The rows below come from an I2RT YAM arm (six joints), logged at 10 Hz.
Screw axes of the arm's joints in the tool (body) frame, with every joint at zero. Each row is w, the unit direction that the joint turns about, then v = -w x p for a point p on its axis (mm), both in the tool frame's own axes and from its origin. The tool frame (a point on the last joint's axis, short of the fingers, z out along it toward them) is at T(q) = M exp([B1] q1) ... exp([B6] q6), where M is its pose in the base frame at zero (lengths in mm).
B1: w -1 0 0 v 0.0 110.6 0.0
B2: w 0 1 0 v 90.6 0.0 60.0
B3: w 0 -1 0 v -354.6 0.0 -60.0
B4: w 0 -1 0 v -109.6 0.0 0.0
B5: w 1 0 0 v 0.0 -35.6 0.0
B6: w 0 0 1 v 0.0 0.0 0.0
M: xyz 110.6 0.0 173.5 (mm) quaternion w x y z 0.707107 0 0.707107 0
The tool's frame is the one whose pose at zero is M.
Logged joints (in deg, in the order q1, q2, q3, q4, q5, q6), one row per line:
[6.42 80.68 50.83 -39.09 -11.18 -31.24]
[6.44 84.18 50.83 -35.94 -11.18 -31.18]
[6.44 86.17 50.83 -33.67 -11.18 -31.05]
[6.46 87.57 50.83 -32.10 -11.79 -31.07]
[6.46 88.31 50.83 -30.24 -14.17 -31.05]
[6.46 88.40 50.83 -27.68 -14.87 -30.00]
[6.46 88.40 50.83 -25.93 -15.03 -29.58]
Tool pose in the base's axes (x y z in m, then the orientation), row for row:
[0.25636 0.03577 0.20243 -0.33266 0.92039 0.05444 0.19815]
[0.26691 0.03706 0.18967 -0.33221 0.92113 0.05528 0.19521]
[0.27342 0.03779 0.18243 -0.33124 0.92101 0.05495 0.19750]
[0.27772 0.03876 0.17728 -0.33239 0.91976 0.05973 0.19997]
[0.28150 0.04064 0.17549 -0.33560 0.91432 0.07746 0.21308]
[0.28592 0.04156 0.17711 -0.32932 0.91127 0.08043 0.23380]
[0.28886 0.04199 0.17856 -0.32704 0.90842 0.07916 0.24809]
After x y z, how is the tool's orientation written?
As a quaternion, x y z w.
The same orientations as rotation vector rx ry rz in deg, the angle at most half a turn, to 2 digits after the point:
[-53.33 147.56 8.73]
[-53.34 147.91 8.88]
[-53.12 147.71 8.81]
[-53.24 147.31 9.57]
[-53.38 145.42 12.32]
[-51.81 143.36 12.65]
[-51.07 141.85 12.36]

